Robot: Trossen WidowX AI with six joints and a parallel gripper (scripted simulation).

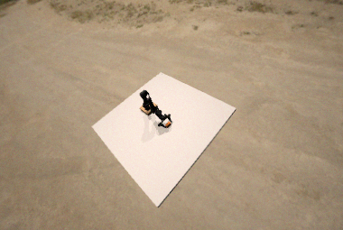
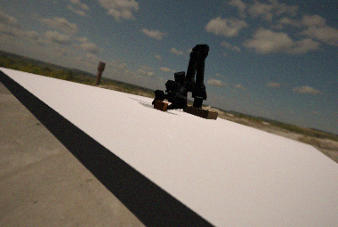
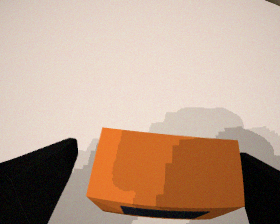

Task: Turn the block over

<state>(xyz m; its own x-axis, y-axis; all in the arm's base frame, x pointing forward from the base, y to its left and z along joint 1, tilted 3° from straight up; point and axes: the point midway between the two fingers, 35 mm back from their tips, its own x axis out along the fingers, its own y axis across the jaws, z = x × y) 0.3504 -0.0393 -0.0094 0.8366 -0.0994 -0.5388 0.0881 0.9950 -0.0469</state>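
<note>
Right now the orange block is 2 cm behind my gripper tip.
</note>
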